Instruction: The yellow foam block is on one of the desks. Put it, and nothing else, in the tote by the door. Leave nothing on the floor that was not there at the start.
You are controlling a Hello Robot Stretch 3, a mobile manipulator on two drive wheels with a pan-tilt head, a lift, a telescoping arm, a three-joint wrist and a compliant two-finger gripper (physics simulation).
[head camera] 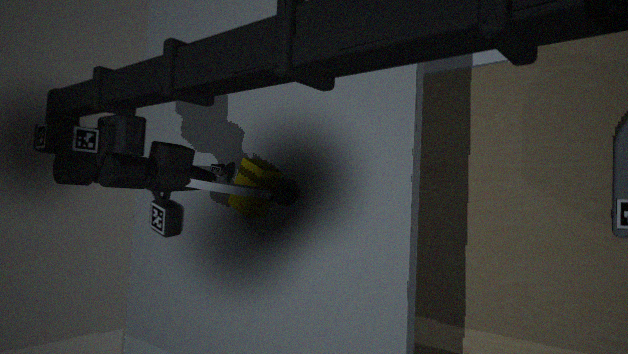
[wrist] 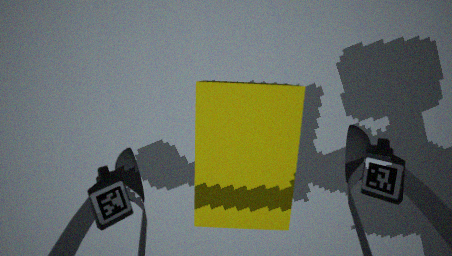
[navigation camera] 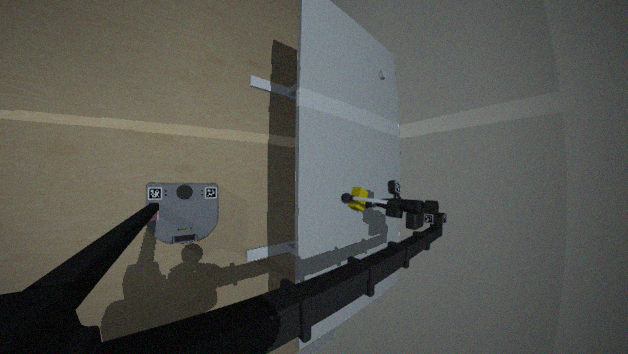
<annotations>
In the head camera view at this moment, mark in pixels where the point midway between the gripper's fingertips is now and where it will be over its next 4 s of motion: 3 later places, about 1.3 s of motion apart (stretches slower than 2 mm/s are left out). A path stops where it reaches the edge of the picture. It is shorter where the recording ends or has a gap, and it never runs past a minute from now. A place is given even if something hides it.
My gripper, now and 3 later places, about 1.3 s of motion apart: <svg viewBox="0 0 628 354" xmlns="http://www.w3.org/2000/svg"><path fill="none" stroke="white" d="M263 183L267 184L226 180L269 180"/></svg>
</annotations>
